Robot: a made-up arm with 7 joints.
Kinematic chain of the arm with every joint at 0, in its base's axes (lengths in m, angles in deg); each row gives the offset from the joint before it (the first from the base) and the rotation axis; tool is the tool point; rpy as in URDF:
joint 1: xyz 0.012 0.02 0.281 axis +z
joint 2: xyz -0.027 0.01 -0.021 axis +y
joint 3: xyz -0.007 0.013 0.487 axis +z
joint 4: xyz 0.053 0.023 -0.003 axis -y
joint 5: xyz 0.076 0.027 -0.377 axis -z
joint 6: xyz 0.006 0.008 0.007 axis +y
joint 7: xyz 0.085 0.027 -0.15 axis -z
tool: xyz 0.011 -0.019 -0.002 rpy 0 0 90
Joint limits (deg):
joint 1: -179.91..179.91
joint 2: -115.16..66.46
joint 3: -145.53..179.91
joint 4: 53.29..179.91
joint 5: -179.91..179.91
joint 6: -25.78..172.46
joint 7: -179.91..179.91
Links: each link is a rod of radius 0.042 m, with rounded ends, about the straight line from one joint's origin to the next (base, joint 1, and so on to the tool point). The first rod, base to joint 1, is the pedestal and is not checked.
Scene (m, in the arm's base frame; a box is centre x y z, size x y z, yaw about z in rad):
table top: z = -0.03
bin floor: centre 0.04 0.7 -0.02 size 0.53 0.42 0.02 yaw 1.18
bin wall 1: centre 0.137 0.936 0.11 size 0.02 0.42 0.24 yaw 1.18
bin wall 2: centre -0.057 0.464 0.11 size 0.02 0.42 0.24 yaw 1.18
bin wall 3: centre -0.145 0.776 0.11 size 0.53 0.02 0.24 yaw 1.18
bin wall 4: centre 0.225 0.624 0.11 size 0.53 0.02 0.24 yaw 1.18
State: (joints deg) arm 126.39 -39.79 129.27 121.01 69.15 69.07 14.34
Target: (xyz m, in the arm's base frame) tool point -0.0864 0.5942 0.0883
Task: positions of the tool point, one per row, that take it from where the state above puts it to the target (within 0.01 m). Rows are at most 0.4 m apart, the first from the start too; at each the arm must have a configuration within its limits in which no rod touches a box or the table.
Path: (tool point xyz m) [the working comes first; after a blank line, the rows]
Joints at the target: 64.40 48.88 25.07 58.68 65.16 44.03 12.29
Straight joint move there: touches bin wall 3.

1: -0.0443 -0.8042 0.6931
2: -0.3436 -0.6280 0.7637
3: -0.5442 -0.3374 0.7904
4: -0.6039 0.0034 0.7592
5: -0.5185 0.3140 0.6690
6: -0.3243 0.5242 0.5327
7: -0.0864 0.5942 0.3744
8: -0.0784 0.6102 0.2822
9: -0.0785 0.6105 0.1856
10: -0.0864 0.5942 0.0883

